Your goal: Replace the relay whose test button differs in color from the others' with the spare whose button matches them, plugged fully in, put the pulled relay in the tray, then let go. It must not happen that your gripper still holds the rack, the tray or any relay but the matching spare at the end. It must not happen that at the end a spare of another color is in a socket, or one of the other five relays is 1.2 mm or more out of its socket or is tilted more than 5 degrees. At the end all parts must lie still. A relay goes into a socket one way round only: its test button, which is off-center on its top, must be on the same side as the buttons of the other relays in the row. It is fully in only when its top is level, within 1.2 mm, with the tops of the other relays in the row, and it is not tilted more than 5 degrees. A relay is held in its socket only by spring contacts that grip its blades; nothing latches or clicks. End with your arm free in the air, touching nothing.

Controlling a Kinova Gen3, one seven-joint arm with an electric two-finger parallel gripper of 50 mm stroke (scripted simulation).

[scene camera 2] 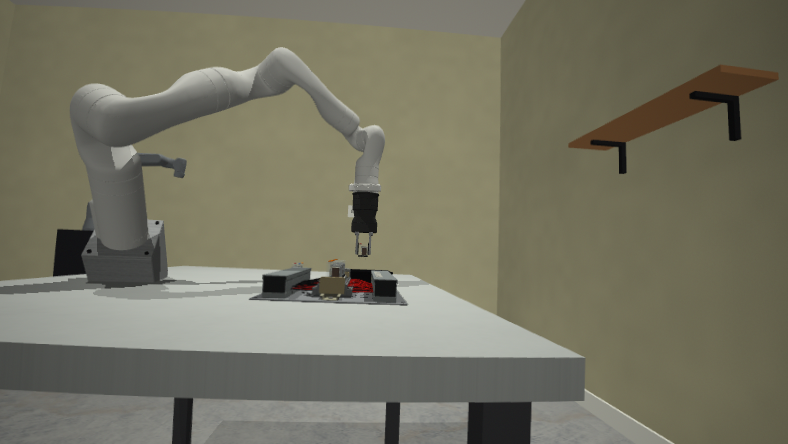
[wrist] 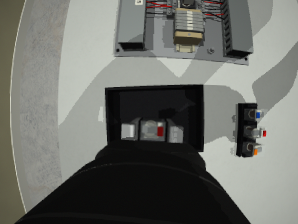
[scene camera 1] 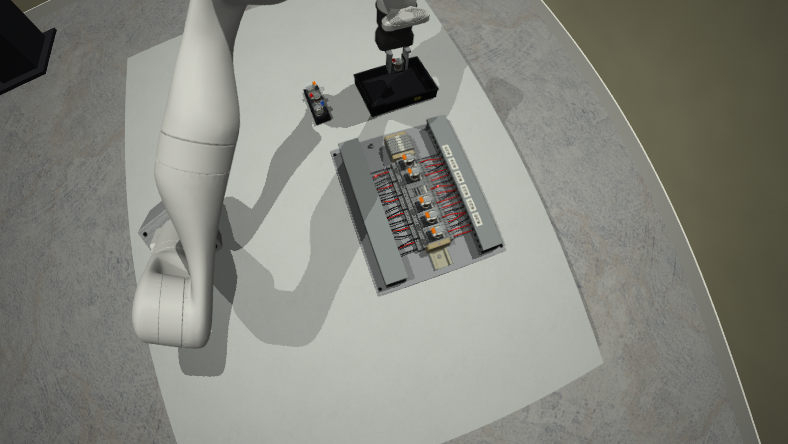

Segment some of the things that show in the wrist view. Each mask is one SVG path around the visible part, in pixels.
The gripper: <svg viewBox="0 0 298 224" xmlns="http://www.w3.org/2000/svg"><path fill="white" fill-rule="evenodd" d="M251 223L220 183L206 171L206 163L193 146L183 143L184 128L182 126L176 126L171 119L165 119L165 142L140 141L140 126L143 118L137 117L130 123L122 124L121 139L113 140L97 153L95 160L80 168L14 224Z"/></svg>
A black tray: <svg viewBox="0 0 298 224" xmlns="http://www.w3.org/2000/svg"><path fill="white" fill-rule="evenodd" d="M203 84L105 88L107 144L113 140L121 139L121 127L124 122L130 123L137 117L170 118L175 125L184 127L183 143L192 145L197 152L204 152Z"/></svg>
